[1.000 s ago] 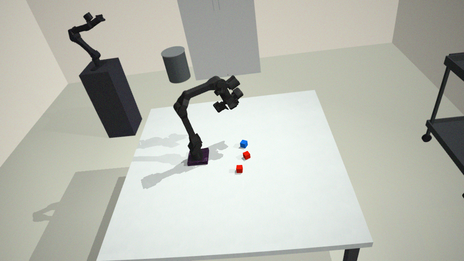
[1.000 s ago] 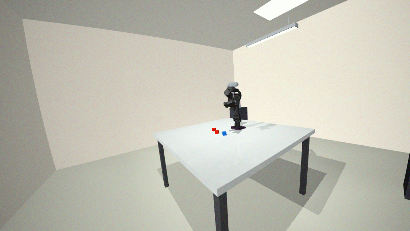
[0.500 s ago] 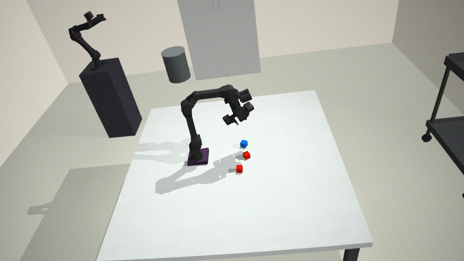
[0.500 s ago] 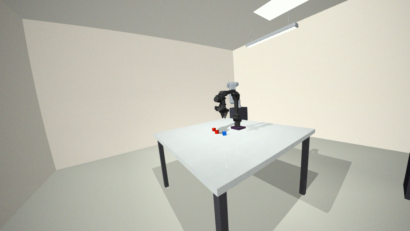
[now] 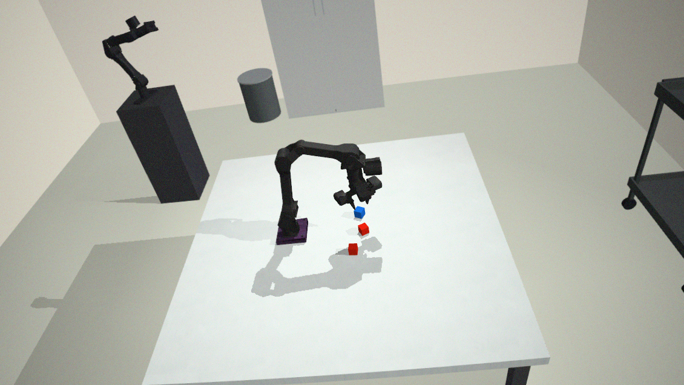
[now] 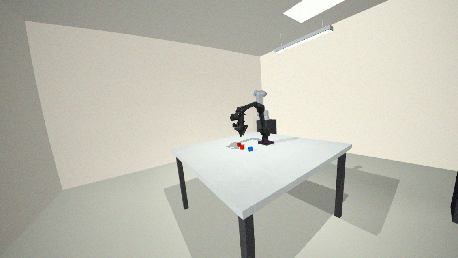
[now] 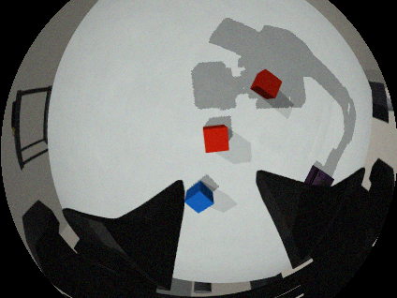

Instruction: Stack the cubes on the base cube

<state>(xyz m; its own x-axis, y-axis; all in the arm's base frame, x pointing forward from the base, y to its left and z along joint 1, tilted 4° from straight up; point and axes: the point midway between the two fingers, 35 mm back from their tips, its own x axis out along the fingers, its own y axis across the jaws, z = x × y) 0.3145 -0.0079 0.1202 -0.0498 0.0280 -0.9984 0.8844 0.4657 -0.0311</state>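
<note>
My gripper tip is 10 mm to the left of the red cube and 110 mm above it. Also, from my gripper tip: blue cube 20 mm behind, 100 mm to the left, 110 mm below.
</note>
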